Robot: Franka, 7 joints.
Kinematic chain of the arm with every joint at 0, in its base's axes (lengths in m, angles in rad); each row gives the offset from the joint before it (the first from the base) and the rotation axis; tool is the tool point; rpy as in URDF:
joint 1: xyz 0 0 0.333 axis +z
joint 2: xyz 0 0 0 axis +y
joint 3: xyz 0 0 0.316 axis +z
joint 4: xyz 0.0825 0 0 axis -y
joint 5: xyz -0.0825 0 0.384 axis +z
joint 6: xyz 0 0 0 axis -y
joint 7: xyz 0.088 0 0 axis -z
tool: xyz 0 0 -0.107 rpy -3.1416 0 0
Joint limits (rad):
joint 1: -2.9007..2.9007
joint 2: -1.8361..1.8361
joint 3: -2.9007..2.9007
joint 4: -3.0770..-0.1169
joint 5: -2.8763..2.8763
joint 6: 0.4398..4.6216
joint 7: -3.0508..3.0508
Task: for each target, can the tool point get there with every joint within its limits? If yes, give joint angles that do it. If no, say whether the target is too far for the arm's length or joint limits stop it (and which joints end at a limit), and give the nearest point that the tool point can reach.
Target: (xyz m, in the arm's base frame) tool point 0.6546 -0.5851 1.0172
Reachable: no: too far | nearest point 0.5045 -0.4510 0.8603 | short by 0.255 m
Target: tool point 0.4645 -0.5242 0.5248
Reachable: yes | joints -0.1908 1.0337 -1.5641 -0.9818 1.1064 1.2280 1.5350
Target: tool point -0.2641 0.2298 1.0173
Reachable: yes | joints 1.5095 0.0642 1.4253 -0.8085 -1.8981 1.1421 -0.4305
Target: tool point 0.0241 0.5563 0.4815
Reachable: yes | joints -0.5054 -0.8383 1.9562 -1.7984 -1.3998 0.9780 -1.4607
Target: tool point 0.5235 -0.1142 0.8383
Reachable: yes | joints -0.8874 0.3347 1.2714 -0.8640 -1.1602 1.1864 0.7038
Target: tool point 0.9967 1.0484 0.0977
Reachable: no: too far | nearest point 0.5834 0.6137 0.1953 | short by 0.608 m
